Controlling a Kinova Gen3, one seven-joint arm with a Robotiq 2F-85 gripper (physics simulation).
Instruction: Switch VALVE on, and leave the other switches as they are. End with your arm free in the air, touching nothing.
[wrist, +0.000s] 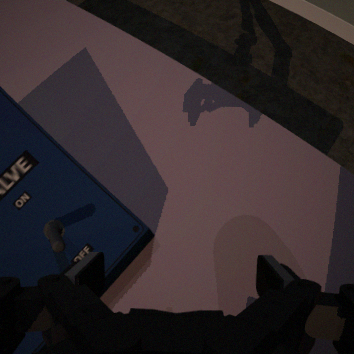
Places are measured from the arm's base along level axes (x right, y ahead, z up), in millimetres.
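Pixels of known places: gripper, fingertip midpoint: (179, 270).
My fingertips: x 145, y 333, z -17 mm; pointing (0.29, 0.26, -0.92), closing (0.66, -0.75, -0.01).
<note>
Behind a point stands the place of what it marks.
The blue switch panel (107, 220) @(x 131, y 431, z -148 mm) fills the left side of the view, partly cut off by the frame edge. The VALVE label (19, 172) @(x 101, y 525, z -108 mm) shows in part, with its ON label (21, 200) @(x 82, y 504, z -117 mm) below it. The small grey VALVE lever (56, 236) @(x 89, y 439, z -102 mm) stands between ON and the OFF label (82, 253) @(x 87, y 425, z -150 mm), its tip leaning to the OFF side. My gripper (179, 270) @(x 145, y 333, z -17 mm) is open and empty, to the right of the lever. Its left finger overlaps the panel's corner near OFF in the view; its height above the panel is hard to judge. The other switches do not show clearly.
The pinkish table top (200, 175) @(x 263, y 406, z -224 mm) lies under the panel and carries shadows of the panel and the arm. Its far edge runs diagonally across the upper right, with dark brown floor (320, 70) beyond. A pale strip (320, 17) crosses the top right corner.
</note>
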